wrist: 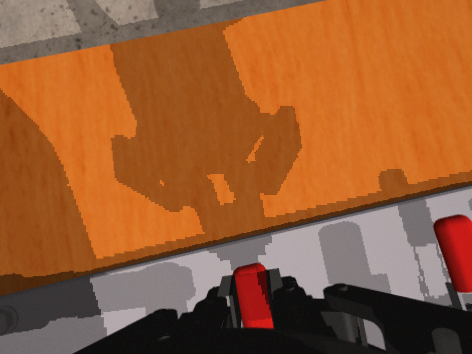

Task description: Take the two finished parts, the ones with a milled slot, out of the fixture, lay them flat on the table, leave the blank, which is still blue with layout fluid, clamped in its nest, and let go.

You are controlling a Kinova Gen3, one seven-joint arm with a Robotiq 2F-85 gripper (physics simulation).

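Places are measured from the arm's base along level axes (x left, y back, z up), in metres.
Pixels of known places: gripper, fingertip midpoint: [253, 291].
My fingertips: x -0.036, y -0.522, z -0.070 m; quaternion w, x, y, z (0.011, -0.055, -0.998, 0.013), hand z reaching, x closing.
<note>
Behind a point stands the place of what it marks.
My gripper [253, 291] @[x -0.036, y -0.522, z -0.070 m] is shut on a red clamp handle [255, 306] @[x -0.035, y -0.518, z -0.061 m] at the bottom centre of the wrist view, with one finger against each side of it. The handle belongs to a clamp on the light grey fixture plate [300, 257] @[x -0.069, y -0.526, z -0.102 m]. The clamp's lower part is hidden behind the gripper body. A second red handle [456, 254] @[x -0.140, y -0.516, z -0.066 m] stands apart at the right edge, and its clamp is partly hidden by the gripper linkage. The slotted parts and the blue blank do not show in this view.
The orange wooden table top [360, 100] @[x -0.143, y -0.618, z -0.117 m] runs along the fixture's long edge and carries the gripper's shadow. A bolt head [7, 319] @[x 0.118, y -0.538, z -0.096 m] sits in the dark, shaded plate corner at lower left. A grey speckled floor [40, 25] shows beyond the table edge at the top.
</note>
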